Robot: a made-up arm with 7 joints. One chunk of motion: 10 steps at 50 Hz.
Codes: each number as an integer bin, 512 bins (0 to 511) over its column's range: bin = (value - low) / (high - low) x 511, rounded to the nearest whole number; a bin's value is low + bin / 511 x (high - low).
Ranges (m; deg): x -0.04..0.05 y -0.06..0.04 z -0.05..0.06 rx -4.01..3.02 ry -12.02..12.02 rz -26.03..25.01
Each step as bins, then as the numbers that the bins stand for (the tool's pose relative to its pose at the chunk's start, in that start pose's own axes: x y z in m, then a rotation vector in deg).
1 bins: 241 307 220 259 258 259
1 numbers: 0.0024 0.0001 -0.0026 -0.45 0.12 -0.16
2 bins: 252 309 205 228 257 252
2 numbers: 0.0044 0.0005 -0.0059 -0.87 0.07 -0.86
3 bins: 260 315 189 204 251 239
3 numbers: 0.0058 0.0016 -0.0093 -1.20 -0.21 -2.16
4 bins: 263 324 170 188 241 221
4 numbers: 0.0063 0.0034 -0.0134 -1.42 -0.68 -3.96
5 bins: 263 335 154 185 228 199
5 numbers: 0.0063 0.0056 -0.0168 -1.46 -1.29 -6.15
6 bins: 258 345 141 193 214 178
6 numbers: 0.0054 0.0075 -0.0196 -1.35 -1.95 -8.25
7 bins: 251 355 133 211 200 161
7 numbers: 0.0042 0.0095 -0.0214 -1.11 -2.61 -9.95
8 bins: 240 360 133 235 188 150
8 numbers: 0.0023 0.0105 -0.0214 -0.78 -3.18 -11.05
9 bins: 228 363 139 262 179 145
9 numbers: 0.0002 0.0110 -0.0201 -0.41 -3.60 -11.55
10 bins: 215 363 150 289 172 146
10 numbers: -0.0021 0.0110 -0.0177 -0.03 -3.93 -11.45
